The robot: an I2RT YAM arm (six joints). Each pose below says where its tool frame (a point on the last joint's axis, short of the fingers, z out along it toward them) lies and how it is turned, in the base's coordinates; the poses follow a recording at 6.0 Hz.
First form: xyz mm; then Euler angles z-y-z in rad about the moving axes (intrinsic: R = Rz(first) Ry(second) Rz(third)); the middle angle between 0 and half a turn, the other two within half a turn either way.
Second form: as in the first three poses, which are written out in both.
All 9 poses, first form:
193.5 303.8 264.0 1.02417 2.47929 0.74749
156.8 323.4 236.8 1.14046 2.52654 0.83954
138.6 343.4 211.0 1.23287 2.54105 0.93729
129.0 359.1 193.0 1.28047 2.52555 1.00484
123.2 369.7 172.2 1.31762 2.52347 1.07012
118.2 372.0 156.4 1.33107 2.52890 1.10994
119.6 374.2 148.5 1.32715 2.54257 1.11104
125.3 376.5 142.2 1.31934 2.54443 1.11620
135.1 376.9 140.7 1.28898 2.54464 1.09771
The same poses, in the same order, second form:
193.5 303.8 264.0 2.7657 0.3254 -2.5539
156.8 323.4 236.8 2.7690 0.2431 -2.5708
138.6 343.4 211.0 2.7903 0.1885 -2.5679
129.0 359.1 193.0 2.8148 0.1662 -2.5456
123.2 369.7 172.2 2.8487 0.1457 -2.5387
118.2 372.0 156.4 2.8781 0.1370 -2.5425
119.6 374.2 148.5 2.8843 0.1364 -2.5565
125.3 376.5 142.2 2.8963 0.1404 -2.5592
135.1 376.9 140.7 2.9035 0.1570 -2.5632

